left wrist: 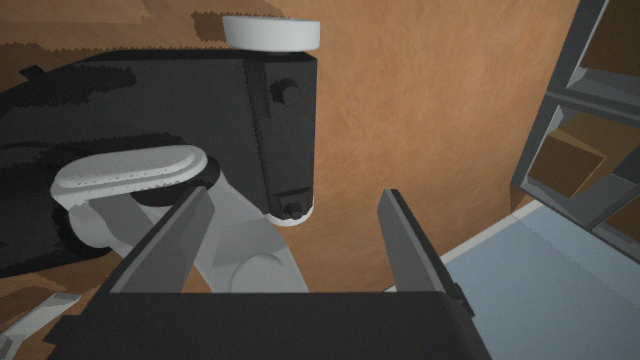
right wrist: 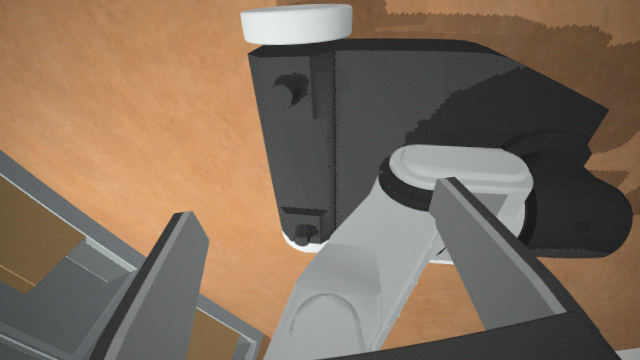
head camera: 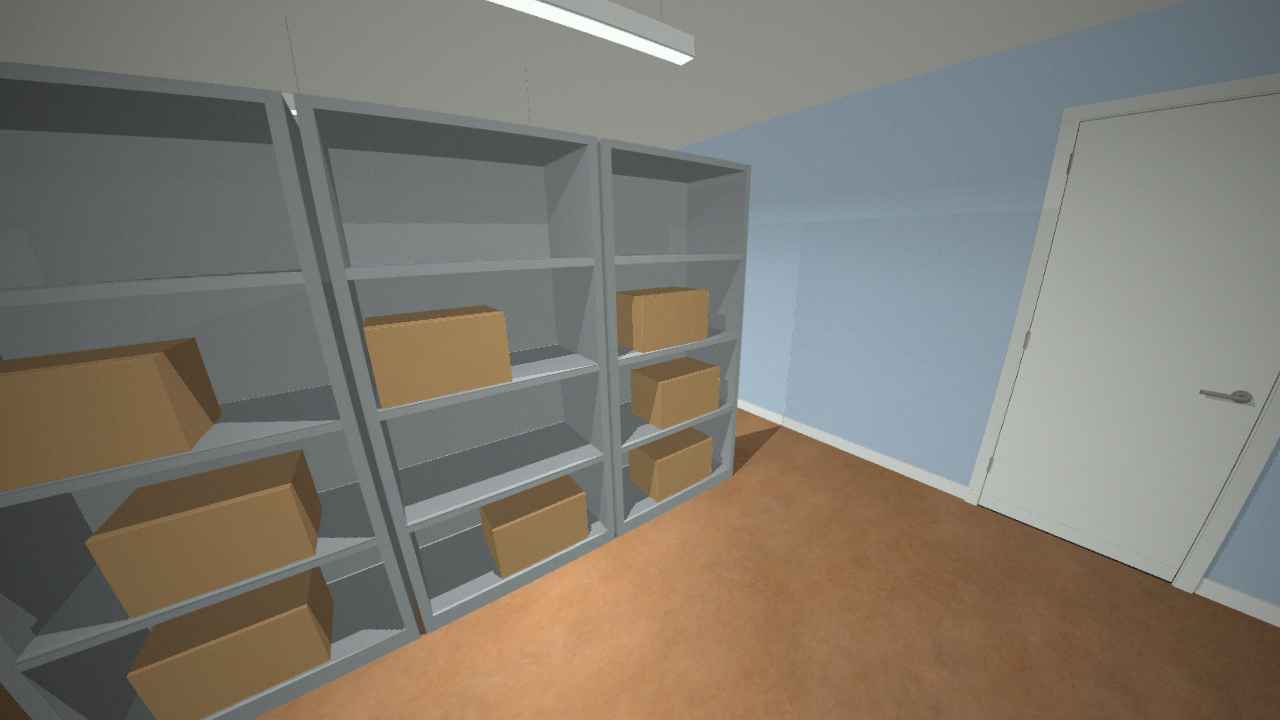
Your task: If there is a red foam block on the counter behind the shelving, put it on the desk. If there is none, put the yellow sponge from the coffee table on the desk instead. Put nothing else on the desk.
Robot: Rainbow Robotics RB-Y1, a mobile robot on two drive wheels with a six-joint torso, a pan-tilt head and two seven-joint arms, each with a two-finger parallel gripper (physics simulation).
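Places are measured from the robot's base along level axes (x ahead, y down, z left), in centimetres.
Pixels of known places: left gripper, fingertip midpoint: (left wrist: 296, 199); right gripper, fingertip midpoint: (right wrist: 317, 211).
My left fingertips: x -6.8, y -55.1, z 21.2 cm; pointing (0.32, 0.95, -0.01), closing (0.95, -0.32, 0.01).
Behind a point stands the place of what it marks.
Grey shelving (head camera: 359, 358) @[y -117.7, x 97.7, z 80.4 cm] (left wrist: 562, 55) @[y -1.2, x 134.9, z 21.7 cm] (right wrist: 65, 208) @[y -3.4, x 122.2, z 41.6 cm] stands on the left and in the middle of the head view, seen from its open front. The counter behind it, a red foam block, the desk, the coffee table and the yellow sponge do not show in these views. My left gripper (left wrist: 296, 199) @[y -55.1, x -6.8, z 21.2 cm] is open, with nothing between its fingers. My right gripper (right wrist: 317, 211) @[y -54.2, x -10.6, z -23.1 cm] is open and empty too. Both hang above the floor beside my own base, and neither shows in the head view.
Several brown boxes (head camera: 438, 358) @[y -113.0, x 111.4, z 62.5 cm] (left wrist: 567, 160) @[y -22.6, x 170.1, z -30.2 cm] (right wrist: 30, 235) @[y -20.1, x 124.3, z 42.1 cm] sit on the shelves. Beyond the shelving's right end, brown floor (head camera: 805, 582) @[y 0.1, x 109.4, z -82.8 cm] runs to a blue wall (head camera: 895, 313) @[y -107.0, x 204.1, z -178.5 cm] (left wrist: 525, 280) @[y -56.4, x 225.2, z -165.1 cm]. A closed white door (head camera: 1136, 313) @[y -121.1, x 118.9, z -230.2 cm] is at the right. My dark base (left wrist: 190, 110) @[y -16.9, x -19.5, z 13.6 cm] (right wrist: 370, 100) @[y -16.9, x -13.9, z -14.2 cm] shows below the arms.
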